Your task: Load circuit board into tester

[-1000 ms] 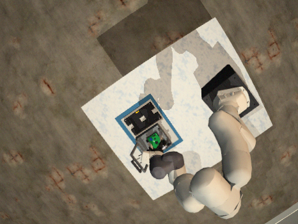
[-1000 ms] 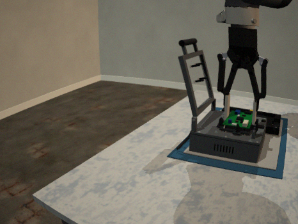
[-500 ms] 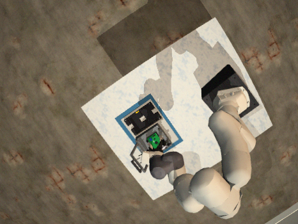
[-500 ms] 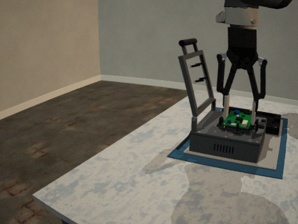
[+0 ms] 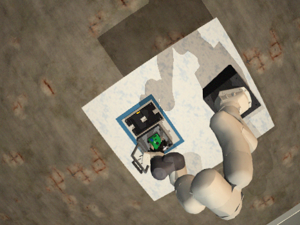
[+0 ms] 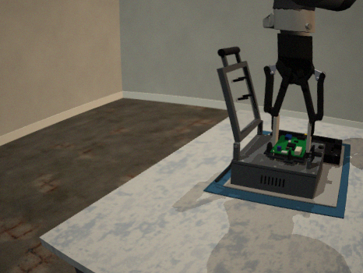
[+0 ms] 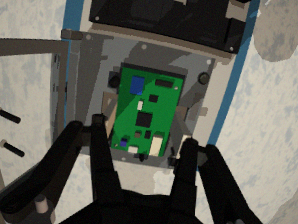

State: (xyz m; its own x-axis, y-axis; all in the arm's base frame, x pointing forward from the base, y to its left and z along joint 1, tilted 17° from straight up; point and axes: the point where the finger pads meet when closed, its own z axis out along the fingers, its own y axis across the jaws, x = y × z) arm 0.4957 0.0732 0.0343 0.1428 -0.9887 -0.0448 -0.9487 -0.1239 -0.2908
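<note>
The green circuit board lies 2 cm below my hand. From my hand the other things lie so: tester nest: 1 cm to the left, 3 cm below; then tester lid: 12 cm ahead, 2 cm to the left, 8 cm above.
</note>
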